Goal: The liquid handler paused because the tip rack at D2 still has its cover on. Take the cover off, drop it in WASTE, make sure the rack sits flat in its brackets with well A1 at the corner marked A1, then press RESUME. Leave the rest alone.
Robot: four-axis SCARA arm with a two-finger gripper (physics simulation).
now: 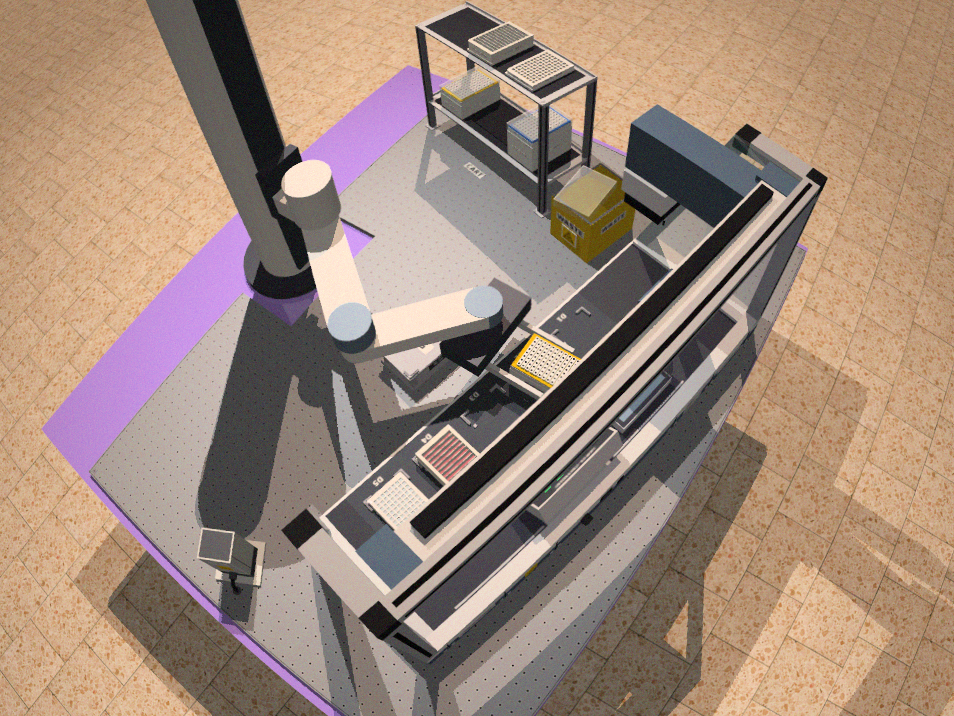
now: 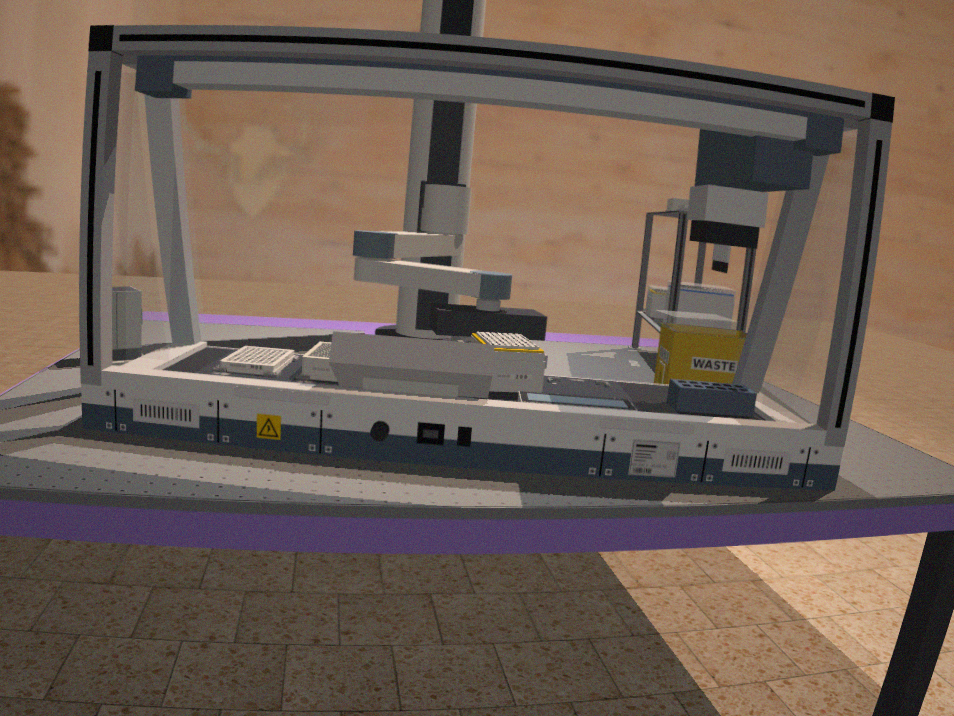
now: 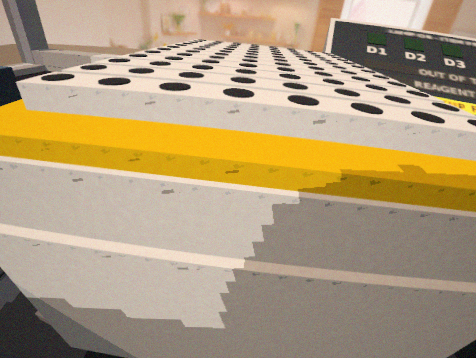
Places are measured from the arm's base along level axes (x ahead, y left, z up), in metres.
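Pixels of known places: gripper, fingertip midpoint: [image 1: 557, 375] [image 2: 507, 360]; arm's base at its link origin: [image 1: 292, 256].
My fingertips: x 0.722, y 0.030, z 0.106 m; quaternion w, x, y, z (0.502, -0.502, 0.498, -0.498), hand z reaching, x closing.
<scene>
For each thing: its top centre in the pictures, then the offset to it from my fingertips. "spot": a spot on its surface instead.
- D2 tip rack at its top centre: [image 3: 265, 56] [image 2: 506, 338] [image 1: 550, 363] 0.017 m back, 0.000 m left, 0.029 m up
- yellow WASTE bin at its top centre: [image 2: 709, 330] [image 1: 595, 192] 0.157 m back, 0.412 m left, 0.041 m up
- clear sheet-like piece at its top centre: [image 1: 585, 189] 0.169 m back, 0.386 m left, 0.066 m up
- red-striped plate at its top centre: [image 2: 338, 351] [image 1: 455, 461] 0.060 m back, 0.245 m right, 0.010 m down
- shelf cart at a spot on its surface: [image 1: 543, 157] spot: 0.279 m back, 0.387 m left, 0.104 m up
- pale box at its top centre: [image 1: 419, 340] 0.280 m back, 0.070 m right, 0.038 m down
The D2 tip rack [image 1: 547, 360] [image 2: 508, 369] [image 3: 150, 210] has a yellow band and a white top with holes. No cover shows on it. Its brackets and A1 mark are hidden or unreadable, so I cannot tell its seating. My gripper [image 1: 545, 368] is at the rack, fingers apart beside its sides and not gripping it; the fingertips are mostly hidden. The yellow WASTE bin [image 1: 589, 227] [image 2: 705, 356] has a clear sheet-like piece [image 1: 590, 191] at its top. The status panel [image 3: 400, 65] [image 1: 577, 471] [image 2: 408, 360] shows D1, D2 and D3; RESUME is not readable.
A red-striped plate [image 1: 446, 454] at D4 and a white plate [image 1: 398, 499] [image 2: 258, 359] at D5 stand beside the rack. The gantry beam [image 1: 608, 346] [image 2: 493, 88] crosses above the deck. A shelf cart [image 1: 543, 157] holds racks. A pale box [image 1: 412, 360] is under the arm.
</scene>
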